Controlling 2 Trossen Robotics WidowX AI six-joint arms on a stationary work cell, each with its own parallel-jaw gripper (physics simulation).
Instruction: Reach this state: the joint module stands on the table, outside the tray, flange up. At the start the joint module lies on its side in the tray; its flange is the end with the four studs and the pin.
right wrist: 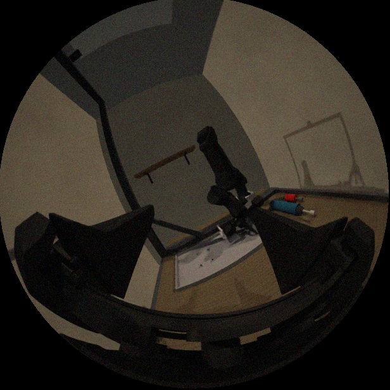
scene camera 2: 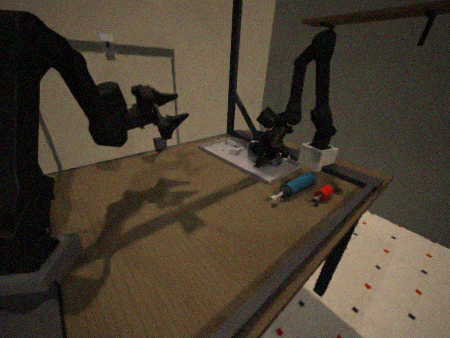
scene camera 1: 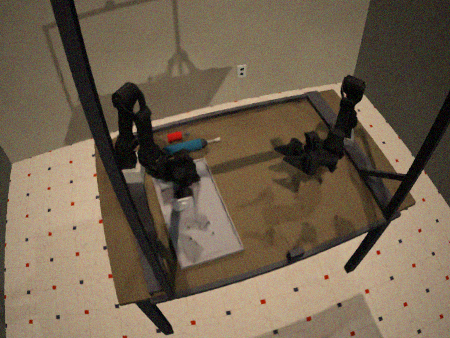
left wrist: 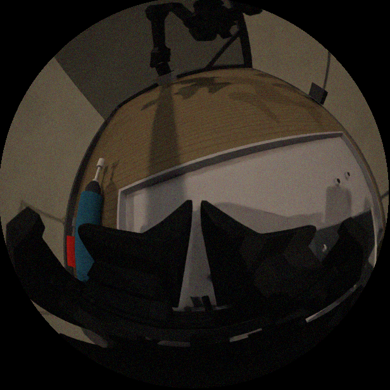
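Pixels of known places: left gripper, fingertip midpoint: [scene camera 2: 256, 167] [scene camera 1: 199, 179]; right gripper, fingertip midpoint: [scene camera 2: 182, 104] [scene camera 1: 278, 153]; left arm's base at its link origin: [scene camera 2: 319, 146] [scene camera 1: 128, 162]; right arm's base at its link origin: [scene camera 2: 29, 256].
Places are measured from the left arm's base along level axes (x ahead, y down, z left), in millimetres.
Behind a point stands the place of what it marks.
The joint module [scene camera 2: 286, 157] shows as a pale, shiny part beside my left gripper, in the tray [scene camera 1: 237, 246] {x 370, y 80, z -345 mm} [scene camera 2: 267, 178] {x 269, y 81, z 12 mm} [left wrist: 232, 154] [right wrist: 180, 286]. Most of it is hidden by the gripper and its flange cannot be made out. My left gripper [scene camera 1: 184, 190] [scene camera 2: 258, 164] {x 268, y 67, z -58 mm} [left wrist: 195, 205] is low over the tray, pointing down, with its fingertips almost together; I see nothing held between the tips. In the left wrist view the fingers cover much of the tray beneath. My right gripper [scene camera 1: 280, 154] {x 518, y -160, z -163 mm} [scene camera 2: 182, 105] {x 518, y -160, z -163 mm} [right wrist: 205, 211] is open and empty, raised over the table far from the tray.
A blue-handled tool [scene camera 1: 186, 146] {x 225, y 48, z 95 mm} [scene camera 2: 300, 184] {x 232, y 51, z 125 mm} [left wrist: 88, 212] [right wrist: 286, 207] lies on the table by the tray's end, with a red-handled one [scene camera 1: 175, 136] {x 181, y 56, z 164 mm} [scene camera 2: 325, 192] {x 193, y 53, z 189 mm} [left wrist: 71, 250] [right wrist: 290, 198] beyond it. Several small dark spots show on the tray floor. Dark frame posts rise at the table corners.
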